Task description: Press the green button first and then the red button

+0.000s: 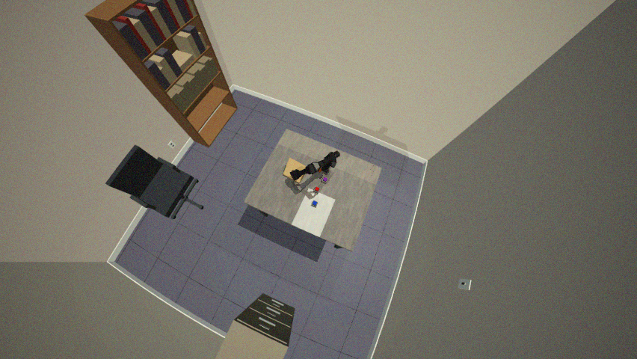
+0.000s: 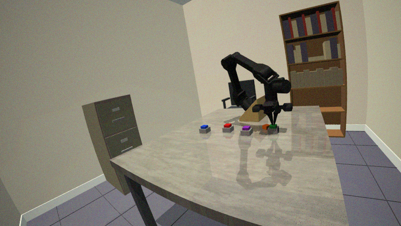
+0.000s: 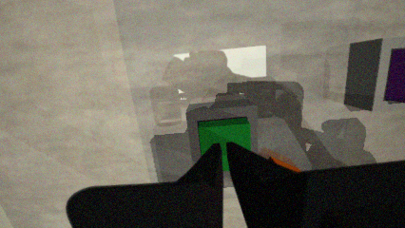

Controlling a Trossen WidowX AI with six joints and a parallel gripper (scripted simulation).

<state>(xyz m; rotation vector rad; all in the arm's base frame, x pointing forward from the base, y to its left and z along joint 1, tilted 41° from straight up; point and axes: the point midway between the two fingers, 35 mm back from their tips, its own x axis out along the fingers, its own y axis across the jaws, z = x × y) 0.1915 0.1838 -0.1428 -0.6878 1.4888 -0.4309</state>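
Now: the green button 10 mm below my gripper tip. The rest, counted from my gripper tip: red button (250 mm to the right, 40 mm ahead, 10 mm below); then orange block (60 mm to the right, 40 mm behind, 30 mm below); then purple button (120 mm to the right, 60 mm ahead, 10 mm below).
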